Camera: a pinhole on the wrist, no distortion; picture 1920 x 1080 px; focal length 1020.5 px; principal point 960.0 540.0 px. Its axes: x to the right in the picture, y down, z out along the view. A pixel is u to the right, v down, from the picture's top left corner.
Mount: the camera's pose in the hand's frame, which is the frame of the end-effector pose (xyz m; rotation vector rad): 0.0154 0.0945 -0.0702 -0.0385 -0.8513 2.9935
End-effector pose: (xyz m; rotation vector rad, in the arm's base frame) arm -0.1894 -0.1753 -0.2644 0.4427 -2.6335 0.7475
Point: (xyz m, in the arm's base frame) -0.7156 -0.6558 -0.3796
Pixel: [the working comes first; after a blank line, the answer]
In the camera's frame: -0.5112 -0.1130 0.5829

65.1 342.2
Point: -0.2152 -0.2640 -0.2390
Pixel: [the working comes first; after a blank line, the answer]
In the camera's frame: -0.0431 0.0859 0.1768

711.5 1035.8
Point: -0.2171 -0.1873 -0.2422
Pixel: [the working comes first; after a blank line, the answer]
In the camera's frame: -0.0255 0.0523 0.1100

723.5 1024.8
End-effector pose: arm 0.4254 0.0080 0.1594 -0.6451 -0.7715 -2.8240
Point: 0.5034 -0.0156 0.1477
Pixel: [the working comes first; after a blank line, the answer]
In the camera's frame: 0.0866 0.0124 0.1006

1838.5 666.0
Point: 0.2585 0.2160 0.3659
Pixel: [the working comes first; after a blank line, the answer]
In the camera's frame: -0.2320 0.0375 0.3437

271.0 651.5
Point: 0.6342 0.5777 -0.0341
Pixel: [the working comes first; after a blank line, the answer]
In the camera's frame: 0.2758 0.3808 0.5808

outside the picture
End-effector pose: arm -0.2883 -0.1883 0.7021 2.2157 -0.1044 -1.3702
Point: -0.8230 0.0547 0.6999
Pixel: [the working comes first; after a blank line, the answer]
In the camera's frame: 0.3309 0.1321 0.5944

1528.2 766.8
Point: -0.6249 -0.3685 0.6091
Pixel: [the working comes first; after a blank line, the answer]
In the camera's frame: 0.0339 -0.1965 0.4200

1042.3 62.7
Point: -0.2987 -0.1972 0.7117
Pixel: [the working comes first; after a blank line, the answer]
In the camera's frame: 0.0210 0.0306 0.1126

1150.9 817.7
